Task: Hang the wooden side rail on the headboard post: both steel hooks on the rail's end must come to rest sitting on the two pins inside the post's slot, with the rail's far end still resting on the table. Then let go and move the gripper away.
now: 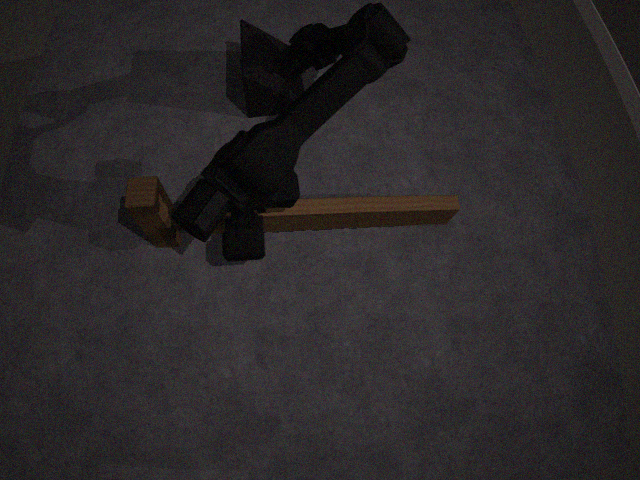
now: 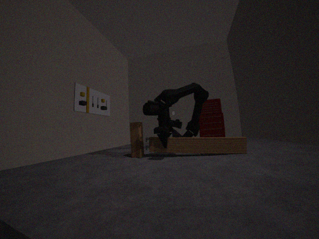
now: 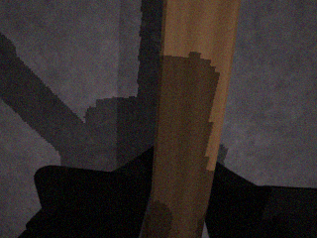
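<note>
The headboard post is 150 mm to the right of my gripper tip and 40 mm above it.
</note>
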